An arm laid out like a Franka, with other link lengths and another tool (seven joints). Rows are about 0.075 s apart.
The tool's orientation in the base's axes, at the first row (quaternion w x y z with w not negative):
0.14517 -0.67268 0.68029 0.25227
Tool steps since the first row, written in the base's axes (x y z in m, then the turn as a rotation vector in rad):
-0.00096 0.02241 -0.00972 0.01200 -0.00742 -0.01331
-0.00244 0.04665 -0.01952 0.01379 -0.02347 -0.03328
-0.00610 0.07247 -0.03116 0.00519 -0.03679 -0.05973
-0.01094 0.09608 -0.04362 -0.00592 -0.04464 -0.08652
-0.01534 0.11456 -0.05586 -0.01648 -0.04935 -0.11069
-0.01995 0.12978 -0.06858 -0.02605 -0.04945 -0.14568
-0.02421 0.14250 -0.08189 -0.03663 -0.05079 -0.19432
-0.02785 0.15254 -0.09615 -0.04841 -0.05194 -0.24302
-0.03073 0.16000 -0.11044 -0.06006 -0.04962 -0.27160
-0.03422 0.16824 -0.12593 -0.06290 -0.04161 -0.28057
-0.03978 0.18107 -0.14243 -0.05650 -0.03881 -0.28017
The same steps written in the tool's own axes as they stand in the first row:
-0.01360 -0.00121 0.02028 0.01276 -0.01359 0.00536
-0.02867 -0.00198 0.04168 0.03690 -0.01780 0.01305
-0.04397 -0.00092 0.06577 0.06277 -0.01278 0.02906
-0.05690 0.00126 0.08952 0.08435 -0.00551 0.04866
-0.06566 0.00320 0.11027 0.10185 0.00151 0.06770
-0.07140 0.00539 0.12968 0.12123 0.00580 0.09806
-0.07474 0.00722 0.14819 0.14903 0.00910 0.13924
-0.07534 0.00838 0.16596 0.17677 0.01358 0.18074
-0.07380 0.00888 0.18225 0.19078 0.02079 0.20738
-0.07223 0.00977 0.20005 0.18900 0.02201 0.21955
-0.07388 0.01241 0.22145 0.18609 0.01566 0.21982

